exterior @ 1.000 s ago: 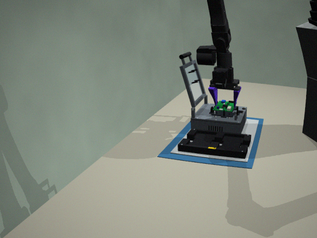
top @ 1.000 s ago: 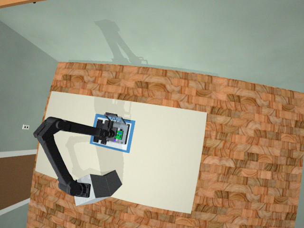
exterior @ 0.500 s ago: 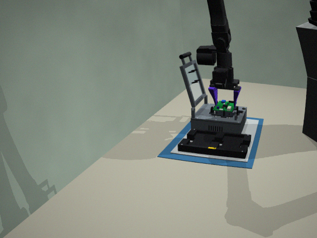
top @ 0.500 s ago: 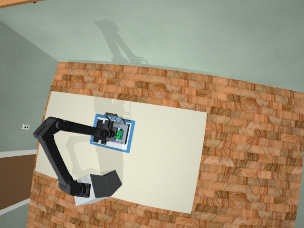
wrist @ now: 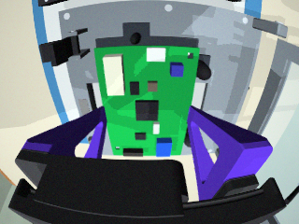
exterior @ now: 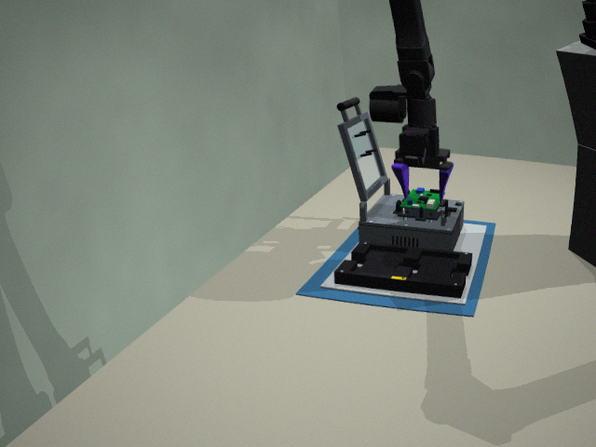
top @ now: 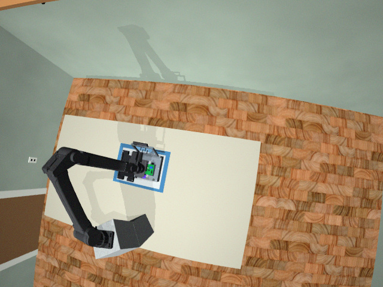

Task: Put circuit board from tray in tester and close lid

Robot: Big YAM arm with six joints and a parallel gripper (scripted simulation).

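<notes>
Right now my hand is right at the green circuit board. The rest, counted from my hand: tester: 4 cm ahead, 3 cm to the left, 2 cm above; tester lid: 12 cm ahead, 9 cm above, 2 cm to the right; tester plate: 2 cm below, 1 cm to the left, 1 cm ahead.
</notes>
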